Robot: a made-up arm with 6 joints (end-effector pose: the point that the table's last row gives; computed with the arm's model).
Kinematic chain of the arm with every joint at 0, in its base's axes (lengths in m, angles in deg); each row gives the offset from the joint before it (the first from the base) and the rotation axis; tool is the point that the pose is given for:
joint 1: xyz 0 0 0.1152 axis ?
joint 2: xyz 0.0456 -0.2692 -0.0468 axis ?
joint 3: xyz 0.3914 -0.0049 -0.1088 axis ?
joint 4: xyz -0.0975 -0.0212 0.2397 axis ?
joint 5: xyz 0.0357 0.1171 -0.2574 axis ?
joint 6: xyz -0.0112 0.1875 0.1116 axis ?
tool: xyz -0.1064 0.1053 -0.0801
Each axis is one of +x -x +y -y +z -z.
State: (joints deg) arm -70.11 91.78 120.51 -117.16 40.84 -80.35
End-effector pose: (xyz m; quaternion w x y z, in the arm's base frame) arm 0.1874 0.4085 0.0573 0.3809 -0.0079 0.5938 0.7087
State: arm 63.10 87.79 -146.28 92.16 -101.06 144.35
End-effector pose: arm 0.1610 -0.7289 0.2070 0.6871 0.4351 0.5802 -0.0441
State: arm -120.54 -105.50 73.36 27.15 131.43 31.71
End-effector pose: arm -0.1179 0.6564 0.2074 0.9402 0.1827 0.2758 0.0810
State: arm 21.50 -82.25 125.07 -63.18 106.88 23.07
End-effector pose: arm 0.5249 -0.6830 0.0457 0.1685 -0.3662 -0.3060 -0.8625
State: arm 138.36 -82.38 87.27 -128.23 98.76 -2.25
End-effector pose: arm -0.7558 -0.2017 0.0419 0.1235 0.8078 -0.3157 0.4823
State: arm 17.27 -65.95 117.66 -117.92 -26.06 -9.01
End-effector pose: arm 0.0218 -0.6326 0.0502 0.3820 0.6230 -0.4160 0.5413
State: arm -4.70 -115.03 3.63 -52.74 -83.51 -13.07
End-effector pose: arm 0.4566 -0.6527 0.0830 0.0891 0.8860 0.0287 0.4542
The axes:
joint 1: -z
joint 2: +x
joint 3: +y
joint 4: +z
joint 5: +x
joint 6: -z

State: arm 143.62 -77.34 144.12 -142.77 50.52 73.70
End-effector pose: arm -0.8483 0.1761 0.3114 0.3437 0.8112 -0.4101 -0.2358
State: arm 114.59 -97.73 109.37 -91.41 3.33 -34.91
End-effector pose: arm -0.7197 -0.0932 0.0258 0.5688 0.1410 -0.6799 0.4409
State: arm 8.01 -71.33 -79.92 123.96 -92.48 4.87
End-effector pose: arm 0.6271 -0.7297 0.1157 0.4390 0.4477 0.4087 -0.6632
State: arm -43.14 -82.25 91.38 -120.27 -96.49 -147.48
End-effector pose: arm 0.5421 -0.0307 0.2012 0.6116 0.1211 0.5430 -0.5625
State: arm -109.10 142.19 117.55 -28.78 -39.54 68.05
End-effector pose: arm 0.3067 0.3013 0.3625 0.1582 -0.1098 0.2620 0.9457
